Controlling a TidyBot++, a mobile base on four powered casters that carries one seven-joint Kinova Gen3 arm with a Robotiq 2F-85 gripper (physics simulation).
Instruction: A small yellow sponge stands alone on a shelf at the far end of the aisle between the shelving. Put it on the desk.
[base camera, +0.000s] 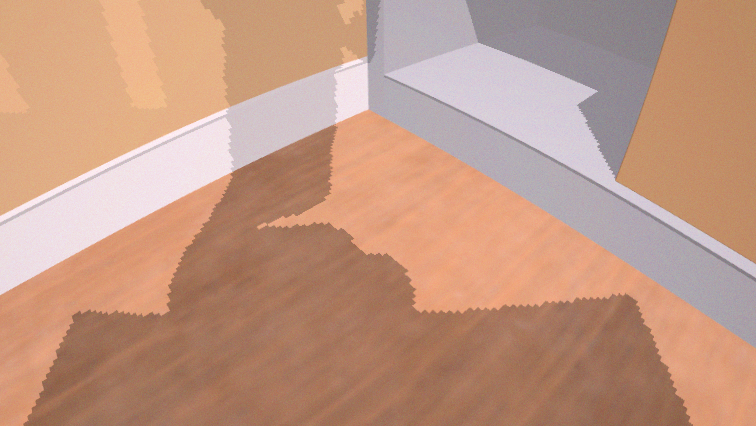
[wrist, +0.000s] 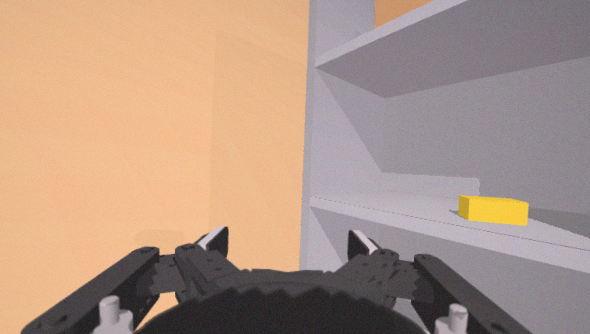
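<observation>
The yellow sponge lies on a grey shelf board at the right of the wrist view, a little behind the board's front edge. My gripper is open, with its two fingers wide apart at the bottom of the wrist view. The sponge is to the right of the fingers and farther off, apart from them. The sponge and the gripper do not show in the base camera view. The desk does not show in either view.
An orange wall stands on the left, with a white baseboard. Another shelf board hangs above the sponge. The unit's grey base meets the wall in a corner. A brown box stands on its bottom shelf.
</observation>
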